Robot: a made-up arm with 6 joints. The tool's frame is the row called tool.
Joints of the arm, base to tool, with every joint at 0 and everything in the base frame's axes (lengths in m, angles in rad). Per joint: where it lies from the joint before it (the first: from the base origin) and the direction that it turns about. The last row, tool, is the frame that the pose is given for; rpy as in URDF.
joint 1: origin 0 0 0.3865 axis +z
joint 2: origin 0 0 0 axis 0 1 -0.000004
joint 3: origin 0.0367 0 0.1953 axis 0 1 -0.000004
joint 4: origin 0.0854 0 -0.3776 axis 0 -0.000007 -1
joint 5: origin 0 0 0 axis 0 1 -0.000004
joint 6: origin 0.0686 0 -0.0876 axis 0 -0.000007 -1
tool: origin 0 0 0 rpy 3.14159 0 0
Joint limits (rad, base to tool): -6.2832..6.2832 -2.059..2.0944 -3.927..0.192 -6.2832..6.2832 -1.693..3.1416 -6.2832..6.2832
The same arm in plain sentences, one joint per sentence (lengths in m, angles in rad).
The arm has six revolute joints in a row. What follows holds with every joint at zero, and every direction is one of the base frame's. Joint 1 is mounted 0.3865 m along +z from the base frame's origin and rotates about +z, from -6.2832 to 6.2832 rad. Joint 2 is mounted at the same point as joint 1 and rotates about +y, from -2.059 to 2.0944 rad. Joint 3 is mounted 0.0367 m along +x and 0.1953 m along +z from joint 2 and rotates about +y, from -3.927 to 0.192 rad. Joint 4 is mounted 0.0854 m along +x and 0.3776 m along -z from joint 3 and rotates about -z, from -6.2832 to 6.2832 rad. Joint 5 is mounted at the same point as joint 4 and rotates about +y, from -1.693 to 3.1416 rad. Joint 6 is mounted 0.0686 m along +x and 0.0876 m along -z from joint 5 and rotates about -z, from -6.2832 to 6.2832 rad. The tool frame, which is the frame that the pose is given for, is mounted at the same point as joint 6; its axes are the base frame's turned by roll 3.1416, pitch 0 and yaw 0 rad (as in URDF: about the fixed x, then y, then z).
